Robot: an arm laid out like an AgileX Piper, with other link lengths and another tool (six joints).
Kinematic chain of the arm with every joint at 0, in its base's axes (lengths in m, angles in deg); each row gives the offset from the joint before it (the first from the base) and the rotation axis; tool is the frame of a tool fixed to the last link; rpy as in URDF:
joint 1: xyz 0 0 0.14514 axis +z
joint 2: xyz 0 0 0 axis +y
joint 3: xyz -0.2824 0 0.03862 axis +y
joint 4: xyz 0.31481 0 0.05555 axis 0.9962 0 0.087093
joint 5: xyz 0 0 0 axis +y
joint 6: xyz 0.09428 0 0.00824 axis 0.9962 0 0.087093
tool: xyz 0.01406 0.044 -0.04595 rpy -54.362 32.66 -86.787
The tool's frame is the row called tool.
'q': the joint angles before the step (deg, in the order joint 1, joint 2, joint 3, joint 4, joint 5, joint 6). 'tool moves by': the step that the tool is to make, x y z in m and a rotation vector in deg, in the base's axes. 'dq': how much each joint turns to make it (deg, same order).
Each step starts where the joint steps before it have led.
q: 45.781, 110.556, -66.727, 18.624, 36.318, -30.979
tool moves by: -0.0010, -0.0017, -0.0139, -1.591, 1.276, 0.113
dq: -0.006, 2.046, 0.095, -0.222, -0.115, -0.004
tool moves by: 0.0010, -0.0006, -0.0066, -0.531, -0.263, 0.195
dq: 0.005, 0.879, 0.012, -0.545, -0.730, -0.001
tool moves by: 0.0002, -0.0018, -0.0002, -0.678, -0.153, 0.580
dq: 0.006, 0.000, -0.012, -0.928, 0.385, 0.137
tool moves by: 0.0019, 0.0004, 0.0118, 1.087, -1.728, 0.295
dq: 0.000, -1.892, 0.007, -0.639, -0.121, 0.102
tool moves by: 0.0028, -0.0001, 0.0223, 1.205, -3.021, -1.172
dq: -0.005, -3.541, 0.003, -2.850, 0.103, 3.119
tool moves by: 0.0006, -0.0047, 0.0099, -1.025, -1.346, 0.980
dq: 0.003, -1.611, -0.010, -2.580, 1.347, 0.803
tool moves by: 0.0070, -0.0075, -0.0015, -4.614, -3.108, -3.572
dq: -0.104, -0.185, -0.002, -10.392, 0.730, 9.940
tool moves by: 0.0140, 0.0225, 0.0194, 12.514, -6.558, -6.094
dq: -0.507, -2.775, 0.020, 3.344, -10.846, 3.745
